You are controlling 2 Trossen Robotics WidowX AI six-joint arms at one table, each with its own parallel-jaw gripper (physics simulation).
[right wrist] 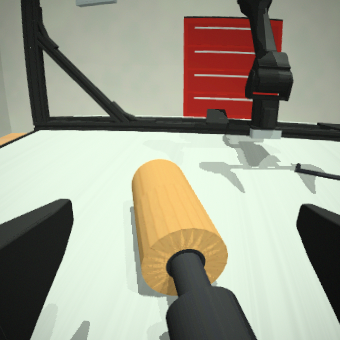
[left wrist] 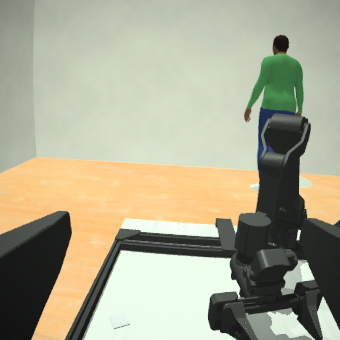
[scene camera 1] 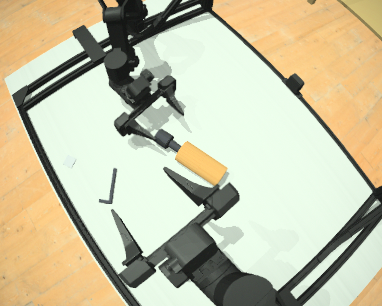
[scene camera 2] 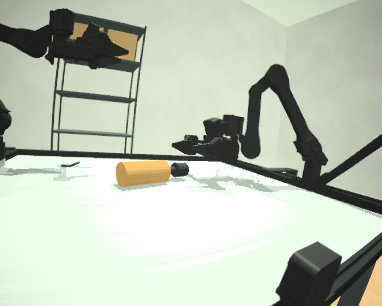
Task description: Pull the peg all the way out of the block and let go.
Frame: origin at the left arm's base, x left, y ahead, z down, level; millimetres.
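Where they show: left gripper, fingertip midpoint: (left wrist: 189,227) (scene camera 1: 137,188) (scene camera 2: 124,56); right gripper, fingertip midpoint: (right wrist: 188,213) (scene camera 1: 170,127) (scene camera 2: 181,146); left arm's base, link origin: (right wrist: 263,126); right arm's base, link origin: (left wrist: 283,242) (scene camera 1: 134,27) (scene camera 2: 310,180).
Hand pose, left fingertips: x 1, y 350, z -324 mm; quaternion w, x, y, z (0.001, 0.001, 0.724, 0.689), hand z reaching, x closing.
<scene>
Each offset is from my left fingertips to the top centre of the thing. "spot": to the spot under its first point.
An orange cylindrical block @(dx -183, dy +34, dz +287 mm) (scene camera 1: 201,163) (scene camera 2: 144,173) (right wrist: 170,205) lies on its side on the white table. A dark peg @(dx -165, dy +106, dz +296 mm) (scene camera 1: 164,138) (scene camera 2: 180,169) (right wrist: 207,315) sticks out of its end; its thick head and part of a thinner shaft show, the rest is hidden inside the block. My right gripper (scene camera 1: 169,127) (right wrist: 188,213) is open and empty above the table by the peg's head; in the right wrist view the peg runs between its fingers, right of centre, untouched. My left gripper (scene camera 1: 139,189) (left wrist: 189,227) is open and empty, high above the table, and one finger overlaps the view near the block.
A dark L-shaped key (scene camera 1: 113,185) (scene camera 2: 70,164) and a small pale square @(spot: dx +79, dy +273, dz +340 mm) (scene camera 1: 69,161) (left wrist: 119,321) lie on the table. Black frame rails run along the table edges, with a dark box-shaped fitting @(spot: dx -569, dy +33, dz +295 mm) (scene camera 1: 295,82) (scene camera 2: 307,275) on one side.
</scene>
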